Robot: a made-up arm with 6 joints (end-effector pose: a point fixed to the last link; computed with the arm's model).
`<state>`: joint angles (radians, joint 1 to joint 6).
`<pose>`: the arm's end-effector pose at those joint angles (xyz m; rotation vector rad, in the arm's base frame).
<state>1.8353 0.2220 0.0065 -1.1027 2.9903 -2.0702</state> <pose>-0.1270 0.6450 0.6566 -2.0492 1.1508 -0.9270</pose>
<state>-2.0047 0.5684 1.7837 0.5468 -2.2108 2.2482</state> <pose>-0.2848 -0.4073 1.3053 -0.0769 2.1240 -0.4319</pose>
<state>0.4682 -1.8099 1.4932 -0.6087 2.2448 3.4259</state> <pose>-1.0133 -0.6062 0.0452 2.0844 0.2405 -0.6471</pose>
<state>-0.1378 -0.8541 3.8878 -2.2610 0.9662 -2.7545</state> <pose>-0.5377 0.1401 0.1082 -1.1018 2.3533 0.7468</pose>
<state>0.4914 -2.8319 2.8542 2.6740 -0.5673 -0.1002</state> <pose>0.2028 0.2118 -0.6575 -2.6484 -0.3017 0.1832</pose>
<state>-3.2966 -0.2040 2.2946 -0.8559 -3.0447 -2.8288</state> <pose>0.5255 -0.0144 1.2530 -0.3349 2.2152 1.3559</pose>
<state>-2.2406 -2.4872 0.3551 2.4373 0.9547 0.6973</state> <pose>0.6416 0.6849 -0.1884 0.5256 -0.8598 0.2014</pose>
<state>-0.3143 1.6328 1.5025 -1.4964 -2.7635 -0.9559</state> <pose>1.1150 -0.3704 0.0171 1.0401 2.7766 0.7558</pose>
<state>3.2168 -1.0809 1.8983 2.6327 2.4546 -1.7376</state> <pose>1.1221 -0.0048 0.5734 0.8700 -2.3239 1.7187</pose>
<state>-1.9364 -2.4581 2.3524 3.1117 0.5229 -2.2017</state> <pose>0.2216 0.2936 -0.8163 1.1363 1.4430 -0.4453</pose>
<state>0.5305 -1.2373 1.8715 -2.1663 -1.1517 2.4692</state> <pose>-1.0254 -0.5351 0.5437 0.4448 2.4038 0.5519</pose>
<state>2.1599 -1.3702 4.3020 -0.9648 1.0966 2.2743</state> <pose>0.1804 -0.1653 -0.0230 -1.1781 -1.0842 0.9322</pose>
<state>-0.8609 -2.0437 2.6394 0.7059 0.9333 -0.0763</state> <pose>-0.4027 0.3495 -0.6133 0.1429 0.6515 -0.1683</pose>
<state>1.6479 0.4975 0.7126 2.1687 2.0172 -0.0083</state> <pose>-0.1207 0.8173 0.9980 0.1697 1.7596 -1.6026</pose>
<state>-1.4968 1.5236 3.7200 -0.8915 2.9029 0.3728</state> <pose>-0.0348 -0.3971 0.7479 -0.1709 1.6082 -0.6229</pose>
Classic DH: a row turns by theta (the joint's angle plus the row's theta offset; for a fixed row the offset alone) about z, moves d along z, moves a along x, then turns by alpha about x. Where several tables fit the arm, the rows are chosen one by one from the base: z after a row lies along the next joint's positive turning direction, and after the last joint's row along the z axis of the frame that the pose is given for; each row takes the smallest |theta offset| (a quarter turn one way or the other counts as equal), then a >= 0, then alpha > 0; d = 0 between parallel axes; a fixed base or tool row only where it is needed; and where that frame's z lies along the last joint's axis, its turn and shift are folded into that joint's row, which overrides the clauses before.
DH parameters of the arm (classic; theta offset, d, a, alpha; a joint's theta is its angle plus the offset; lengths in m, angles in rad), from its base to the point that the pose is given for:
joint 1: 0 0.229 0 -1.5708
joint 2: -1.5708 0 0.649 3.1416
joint 3: 0 0 0 -1.5708
joint 4: 0 -0.545 0 1.5708
joint 5: 0 0.102 0 -1.5708
joint 6: 1.5708 0 0 1.5708
tool (fixed): -1.5708 0 0 0

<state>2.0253 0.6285 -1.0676 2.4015 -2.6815 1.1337</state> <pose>-0.2352 0.3099 0.2047 2.0709 0.6774 1.8351</pose>
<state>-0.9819 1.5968 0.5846 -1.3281 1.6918 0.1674</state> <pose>0.4538 -0.7235 -0.3025 -0.0944 -0.5643 -2.3153</pose>
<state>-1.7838 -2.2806 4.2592 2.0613 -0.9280 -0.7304</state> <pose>0.0444 -0.0219 0.0314 -0.9700 1.1404 -2.6494</pose>
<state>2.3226 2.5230 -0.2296 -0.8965 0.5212 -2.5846</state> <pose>0.1545 -0.0720 -0.4327 0.6796 0.5532 -0.4841</pose>
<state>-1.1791 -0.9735 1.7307 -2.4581 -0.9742 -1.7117</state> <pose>-0.3098 0.9573 0.8832 0.6398 0.9551 1.0437</pose>
